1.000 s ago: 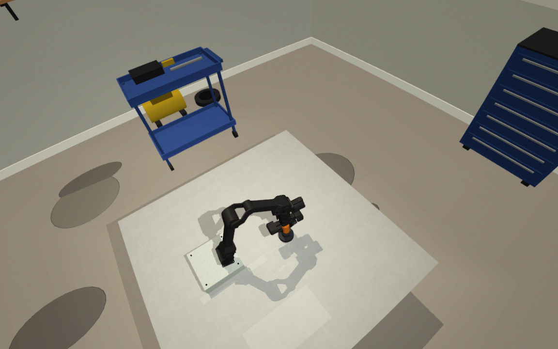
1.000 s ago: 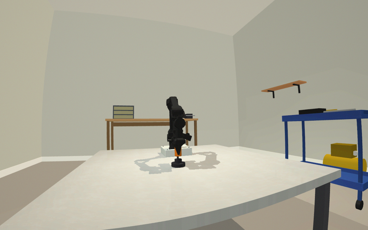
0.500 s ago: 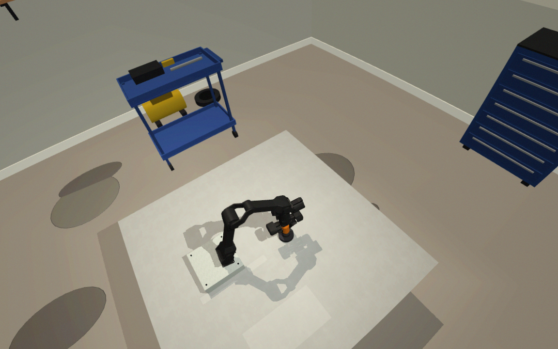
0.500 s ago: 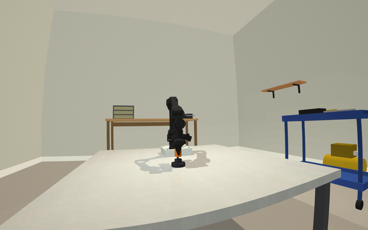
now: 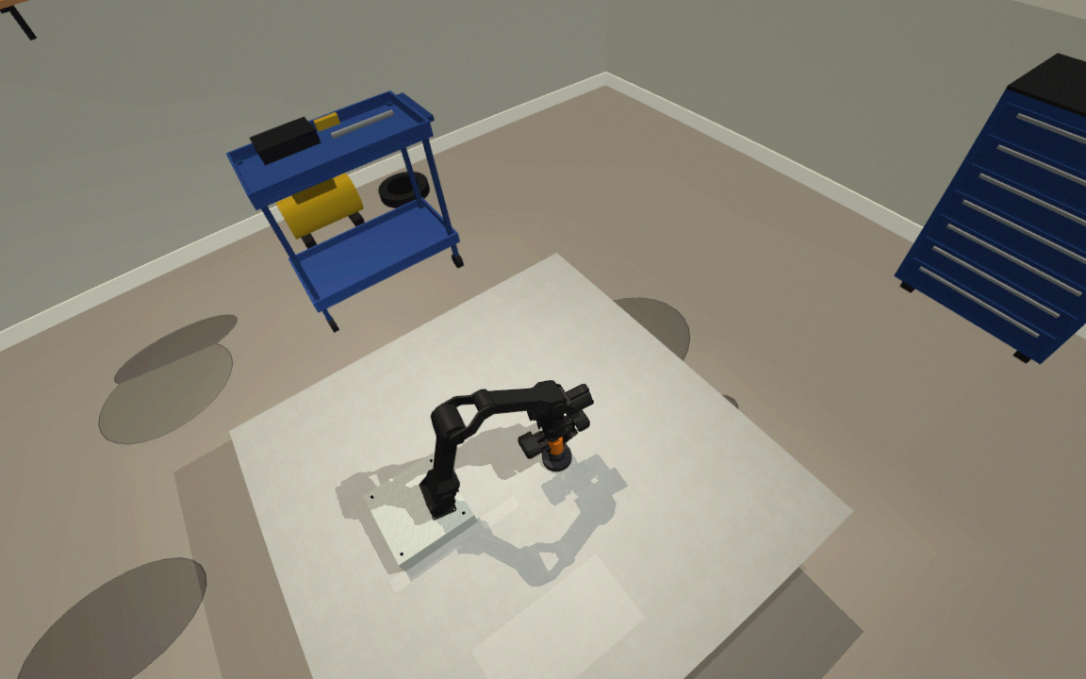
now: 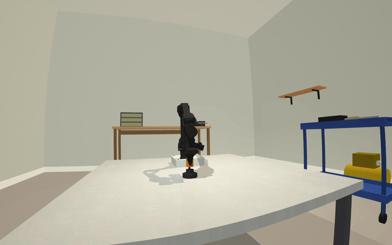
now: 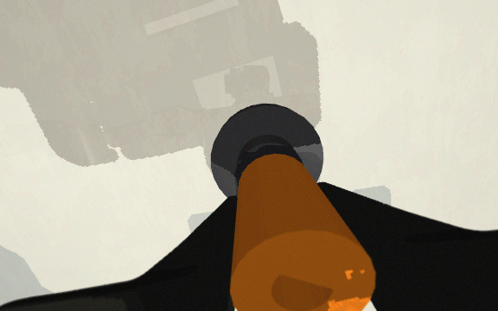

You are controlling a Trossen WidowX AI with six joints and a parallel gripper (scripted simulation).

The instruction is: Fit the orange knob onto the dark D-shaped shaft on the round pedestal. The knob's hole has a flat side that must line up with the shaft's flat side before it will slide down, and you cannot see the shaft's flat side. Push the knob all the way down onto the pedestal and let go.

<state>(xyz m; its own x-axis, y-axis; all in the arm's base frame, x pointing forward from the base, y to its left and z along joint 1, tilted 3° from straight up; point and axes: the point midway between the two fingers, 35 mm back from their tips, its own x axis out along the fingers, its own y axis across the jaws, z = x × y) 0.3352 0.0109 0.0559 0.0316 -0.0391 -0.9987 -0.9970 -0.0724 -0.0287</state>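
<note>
My gripper tip is now 2 cm below the orange knob. Also, from my gripper tip: dark round pedestal (4 cm below).
</note>
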